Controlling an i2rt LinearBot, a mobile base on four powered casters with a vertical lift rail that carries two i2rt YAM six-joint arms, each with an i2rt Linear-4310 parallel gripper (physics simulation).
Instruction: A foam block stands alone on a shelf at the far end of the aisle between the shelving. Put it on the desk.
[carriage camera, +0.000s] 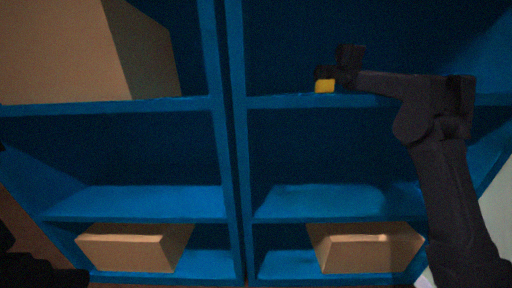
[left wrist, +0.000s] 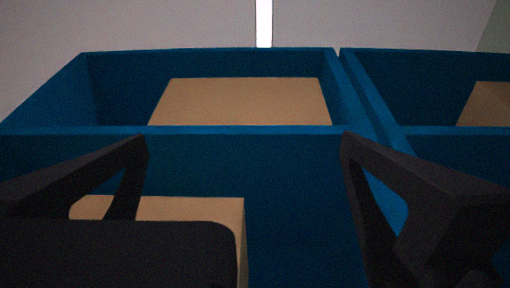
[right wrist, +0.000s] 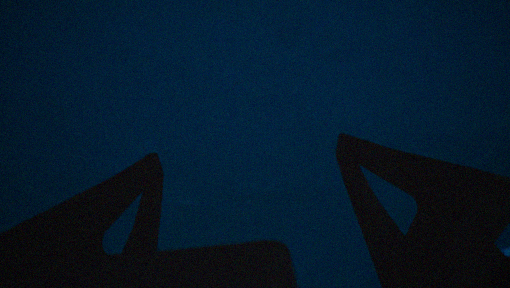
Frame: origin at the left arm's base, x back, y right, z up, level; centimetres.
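Seen in the pictures: left gripper, fingertip midpoint: (left wrist: 243, 143); right gripper, fingertip midpoint: (carriage camera: 322, 71) (right wrist: 250, 153).
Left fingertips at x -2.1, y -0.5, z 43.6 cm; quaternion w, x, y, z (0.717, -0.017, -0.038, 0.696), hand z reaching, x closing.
A point is followed by its place in that frame.
A yellow foam block (carriage camera: 325, 85) @[x -46.6, y 62.2, z 42.0 cm] sits at the front edge of a blue shelf board (carriage camera: 285, 102) @[x -30.0, y 43.2, z 37.5 cm] in the right-hand bay, in the carriage view. My right gripper (carriage camera: 332, 71) @[x -64.4, y 68.9, z 48.6 cm] (right wrist: 250, 153) @[x -64.4, y 68.9, z 48.6 cm] is open and empty. In the carriage view it overlaps the block's top and right side; whether it touches the block is not clear. The block does not show between the fingers in the right wrist view, where dark blue shelving lies behind them. My left gripper (left wrist: 243, 143) @[x -2.1, y -0.5, z 43.6 cm] is open and empty in front of the left-hand shelving. The desk does not show.
A large cardboard box (carriage camera: 55, 55) @[x -34.3, y -19.7, z 51.6 cm] stands on the upper left shelf. Two smaller boxes (carriage camera: 120, 250) @[x -34.9, y -35.4, z -32.5 cm] (carriage camera: 372, 254) @[x -30.3, y 91.0, z -35.5 cm] stand on the bottom shelves. Blue uprights (carriage camera: 231, 150) @[x -34.5, y 26.2, z 21.4 cm] divide the bays. A box (left wrist: 240, 100) shows in an upper compartment in the left wrist view.
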